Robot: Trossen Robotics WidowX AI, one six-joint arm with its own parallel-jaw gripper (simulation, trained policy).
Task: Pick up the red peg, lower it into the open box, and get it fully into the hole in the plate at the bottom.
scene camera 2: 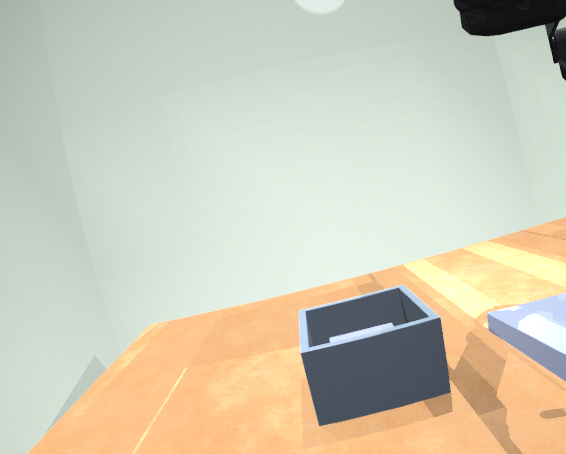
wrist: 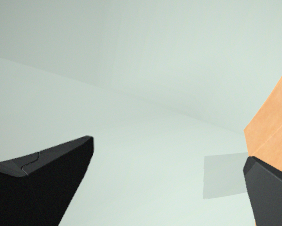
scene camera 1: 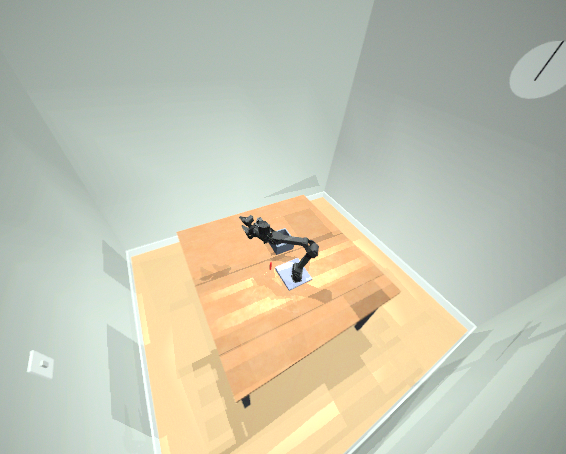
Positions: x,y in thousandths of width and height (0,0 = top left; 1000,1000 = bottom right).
Scene:
A grey-blue box (scene camera 2: 628,831) is 46 cm from the lens.

